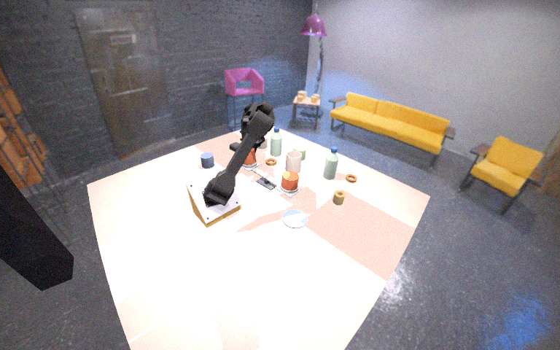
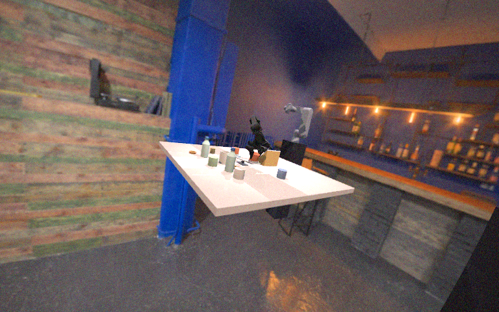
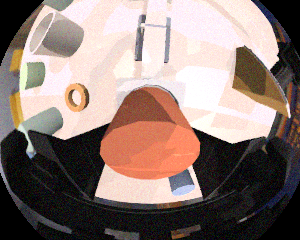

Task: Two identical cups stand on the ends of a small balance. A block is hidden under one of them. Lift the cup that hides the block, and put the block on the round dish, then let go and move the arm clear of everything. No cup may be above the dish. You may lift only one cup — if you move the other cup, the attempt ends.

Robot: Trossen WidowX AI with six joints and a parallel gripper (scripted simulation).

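Now: gripper tip 10 mm to the left of the teal block and 10 mm above it. The rest, counted from my gripper tip: balance (130 mm to the right, 60 mm below, 30 mm ahead); balance beam (130 mm to the right, 50 mm below, 30 mm ahead); orange cup (20 mm to the left, 10 mm above).
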